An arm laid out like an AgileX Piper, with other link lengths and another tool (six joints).
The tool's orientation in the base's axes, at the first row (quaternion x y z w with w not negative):
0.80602, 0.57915, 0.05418, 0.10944
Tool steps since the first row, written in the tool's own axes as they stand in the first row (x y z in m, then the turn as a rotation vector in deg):
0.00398, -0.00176, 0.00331, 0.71, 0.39, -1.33
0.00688, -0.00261, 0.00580, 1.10, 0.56, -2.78
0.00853, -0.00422, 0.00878, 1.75, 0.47, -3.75
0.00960, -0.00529, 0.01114, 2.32, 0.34, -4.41
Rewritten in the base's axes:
0.00037, 0.00392, -0.00379, 0.30, 0.70, 1.36
0.00106, 0.00664, -0.00652, 0.28, 1.19, 2.79
0.00075, 0.00835, -0.00986, 0.20, 1.94, 3.68
0.00061, 0.00942, -0.01245, 0.12, 2.59, 4.27

